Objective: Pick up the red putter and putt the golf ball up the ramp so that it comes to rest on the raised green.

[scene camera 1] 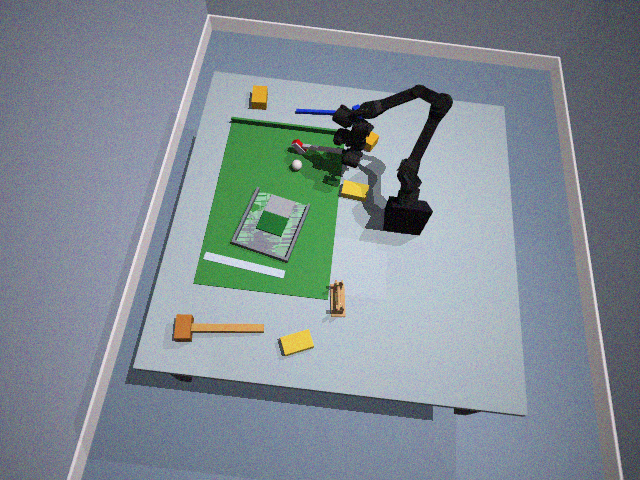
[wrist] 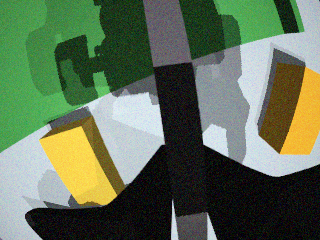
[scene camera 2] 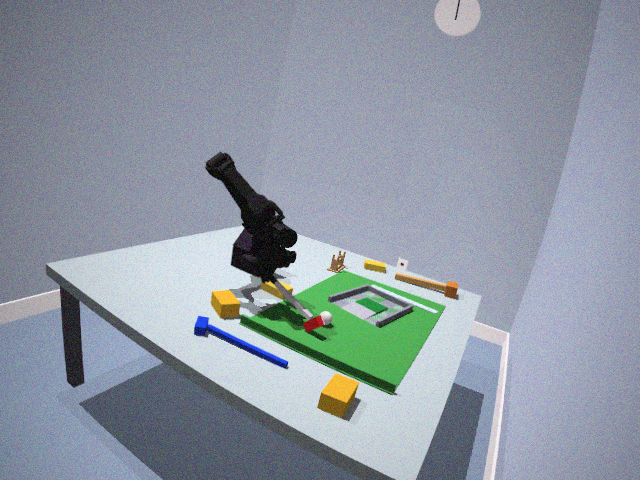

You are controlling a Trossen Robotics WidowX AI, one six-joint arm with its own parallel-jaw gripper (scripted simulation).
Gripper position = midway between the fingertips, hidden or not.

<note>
I see my gripper [scene camera 2: 265,282], a blue putter [scene camera 2: 201,326] and a wooden mallet [scene camera 1: 184,328].
My gripper is seen too in scene camera 1 [scene camera 1: 353,158] and in the wrist view [wrist: 178,149]. The wrist view misses the blue putter: it is out of frame. The wrist view misses the wooden mallet: it is out of frame.
</note>
